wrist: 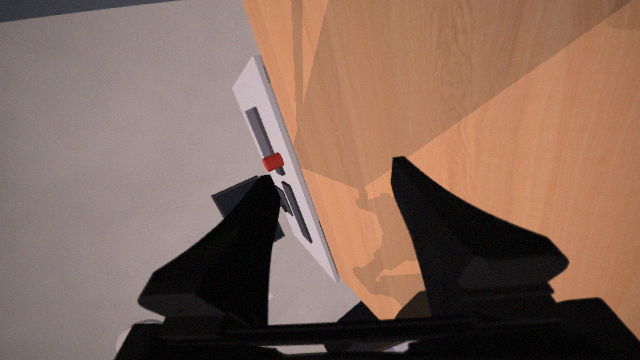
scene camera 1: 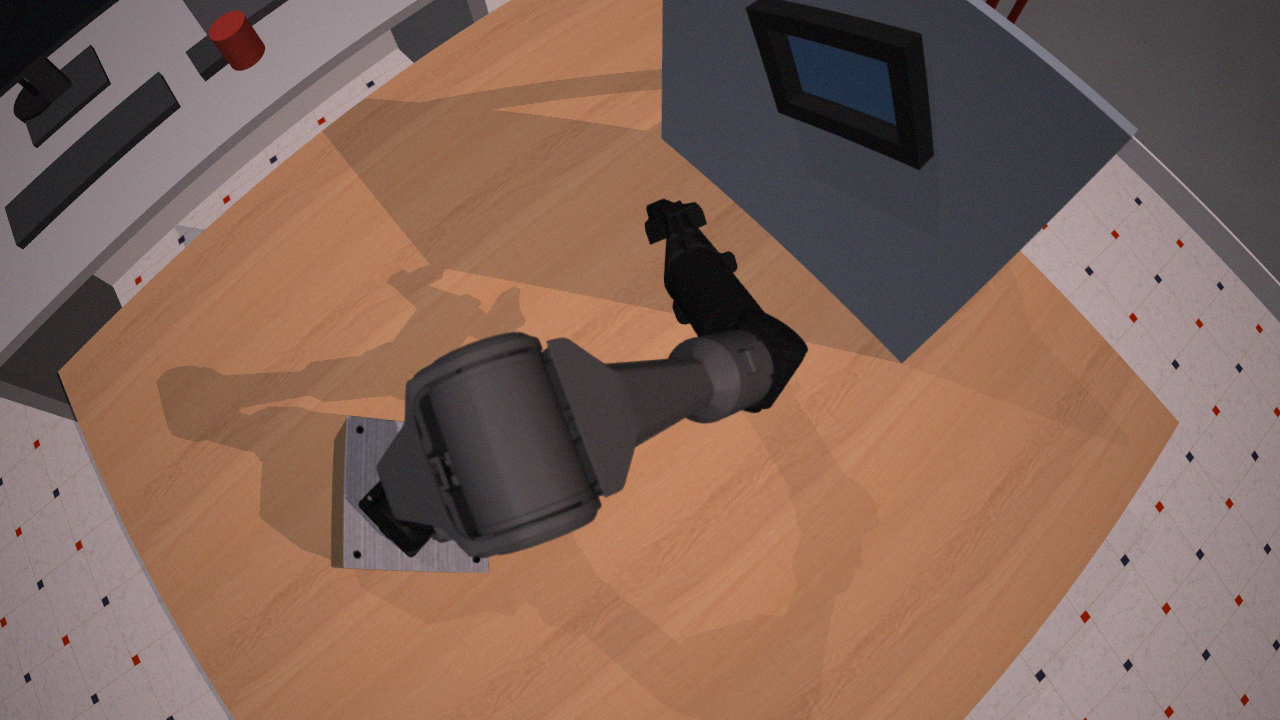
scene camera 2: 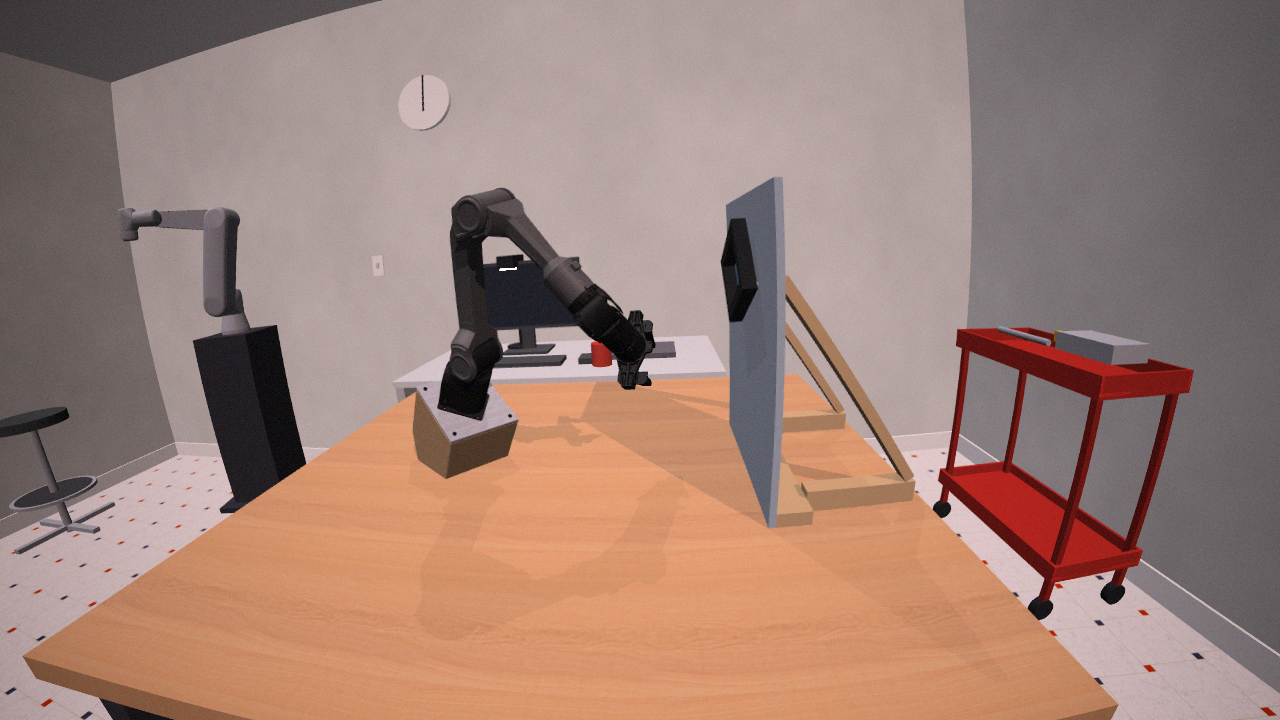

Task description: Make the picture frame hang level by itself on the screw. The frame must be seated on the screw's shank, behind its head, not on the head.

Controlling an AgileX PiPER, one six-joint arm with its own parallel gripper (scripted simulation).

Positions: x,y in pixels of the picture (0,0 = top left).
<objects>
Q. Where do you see a wall panel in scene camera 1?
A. At 1016,134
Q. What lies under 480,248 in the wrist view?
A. My gripper.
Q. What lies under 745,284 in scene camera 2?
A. A picture frame.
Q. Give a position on a wall panel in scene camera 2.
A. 757,344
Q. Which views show the picture frame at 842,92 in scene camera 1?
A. Scene camera 1 and scene camera 2 only.
</objects>
